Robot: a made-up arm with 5 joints.
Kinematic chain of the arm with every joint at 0, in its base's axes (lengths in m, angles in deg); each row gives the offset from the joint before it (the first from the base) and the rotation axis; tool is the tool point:
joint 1: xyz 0 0 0.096 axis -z
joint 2: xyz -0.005 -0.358 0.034 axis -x
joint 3: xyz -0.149 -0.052 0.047 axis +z
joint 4: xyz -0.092 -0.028 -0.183 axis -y
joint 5: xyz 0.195 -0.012 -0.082 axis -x
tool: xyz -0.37 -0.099 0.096
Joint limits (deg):
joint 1: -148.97..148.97
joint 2: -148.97..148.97
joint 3: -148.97..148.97
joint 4: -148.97..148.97
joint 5: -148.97..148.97
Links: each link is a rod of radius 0.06 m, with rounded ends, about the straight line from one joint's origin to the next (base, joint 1, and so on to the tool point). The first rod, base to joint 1, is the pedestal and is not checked.
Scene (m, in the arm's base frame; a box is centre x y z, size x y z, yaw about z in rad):
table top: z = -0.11
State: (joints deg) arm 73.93 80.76 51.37 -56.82 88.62
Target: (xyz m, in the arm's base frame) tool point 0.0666 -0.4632 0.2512
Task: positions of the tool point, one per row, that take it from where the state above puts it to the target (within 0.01 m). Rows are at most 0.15 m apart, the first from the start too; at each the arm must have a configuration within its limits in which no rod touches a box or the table.
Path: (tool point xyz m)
1: -0.4646 0.0705 0.2829
2: -0.4654 -0.0543 0.2809
3: -0.4337 -0.1749 0.2781
4: -0.3718 -0.2830 0.2745
5: -0.2840 -0.3709 0.2699
6: -0.1765 -0.4328 0.2645
7: -0.0568 -0.4642 0.2583
8: 0.0666 -0.4632 0.2512

